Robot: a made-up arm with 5 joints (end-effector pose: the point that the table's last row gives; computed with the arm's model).
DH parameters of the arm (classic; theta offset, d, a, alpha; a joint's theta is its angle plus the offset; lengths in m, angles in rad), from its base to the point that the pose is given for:
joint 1: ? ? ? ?
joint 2: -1.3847 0 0.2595 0
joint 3: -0.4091 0 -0.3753 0
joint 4: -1.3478 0 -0.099 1.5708
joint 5: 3.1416 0.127 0 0
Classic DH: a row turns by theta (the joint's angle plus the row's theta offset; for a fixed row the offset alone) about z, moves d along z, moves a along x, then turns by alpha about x.
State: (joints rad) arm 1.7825 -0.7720 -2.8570 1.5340 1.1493
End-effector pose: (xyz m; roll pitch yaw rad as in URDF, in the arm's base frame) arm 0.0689 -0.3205 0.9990 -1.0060 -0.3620 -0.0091
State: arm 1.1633 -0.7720 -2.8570 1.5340 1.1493
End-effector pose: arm -0.1299 -0.3010 0.9990 -1.0060 -0.3620 -0.6283
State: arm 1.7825 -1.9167 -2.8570 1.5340 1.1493
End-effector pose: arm 0.1528 -0.7112 0.3191 0.0896 0.0401 -0.2080
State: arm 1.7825 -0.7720 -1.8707 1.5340 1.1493
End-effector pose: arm -0.0245 0.1140 0.9583 -2.0704 -0.3749 0.4090
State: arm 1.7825 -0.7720 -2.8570 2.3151 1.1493
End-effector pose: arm 0.0505 -0.2349 0.9132 -1.8511 -0.4068 0.3251
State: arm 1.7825 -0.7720 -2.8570 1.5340 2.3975
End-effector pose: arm 0.0689 -0.3205 0.9990 -0.8642 0.6905 0.7097
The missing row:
joint 1: 0 0.349 0 -1.5708
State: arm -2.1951 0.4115 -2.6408 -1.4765 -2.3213
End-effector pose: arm -0.1363 -0.1892 0.9075 -0.4335 -0.3733 -1.2917
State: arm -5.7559 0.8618 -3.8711 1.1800 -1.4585
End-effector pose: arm 0.2491 0.1451 0.9805 1.3107 -0.1086 2.1269
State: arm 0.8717 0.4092 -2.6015 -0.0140 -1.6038
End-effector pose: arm 0.2820 0.3354 0.9995 0.9350 0.0266 2.4229
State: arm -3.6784 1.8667 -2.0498 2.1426 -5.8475
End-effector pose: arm -0.1918 0.1141 -0.1596 0.8004 0.9954 0.3507
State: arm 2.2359 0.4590 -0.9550 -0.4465 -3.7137
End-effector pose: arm -0.3482 0.4439 0.2794 -2.5012 0.7480 -0.0747
